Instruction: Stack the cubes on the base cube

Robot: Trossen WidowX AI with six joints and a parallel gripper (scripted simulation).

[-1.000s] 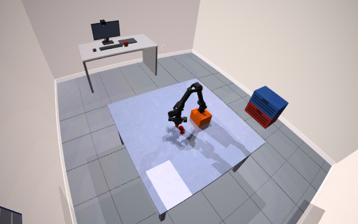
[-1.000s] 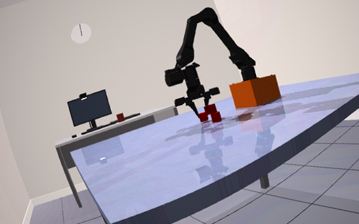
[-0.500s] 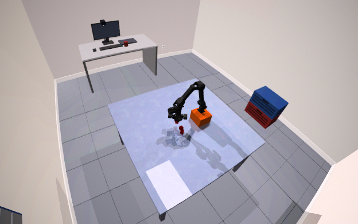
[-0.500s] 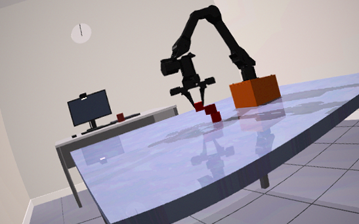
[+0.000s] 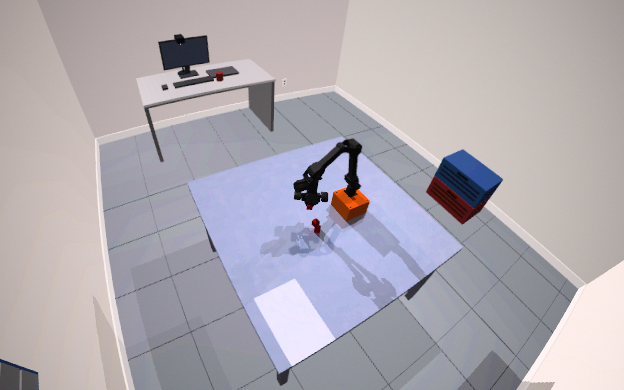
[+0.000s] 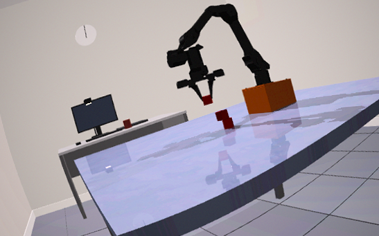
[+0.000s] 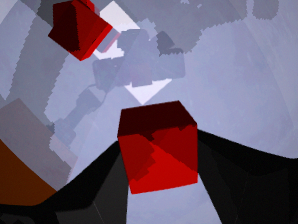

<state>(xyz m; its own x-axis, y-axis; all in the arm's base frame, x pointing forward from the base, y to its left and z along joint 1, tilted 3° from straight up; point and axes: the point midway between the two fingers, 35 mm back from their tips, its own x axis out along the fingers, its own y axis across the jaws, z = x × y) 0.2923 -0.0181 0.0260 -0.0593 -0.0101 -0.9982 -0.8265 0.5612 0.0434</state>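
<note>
My gripper tip is 8 cm to the right of the red cube and 6 cm above it.
</note>
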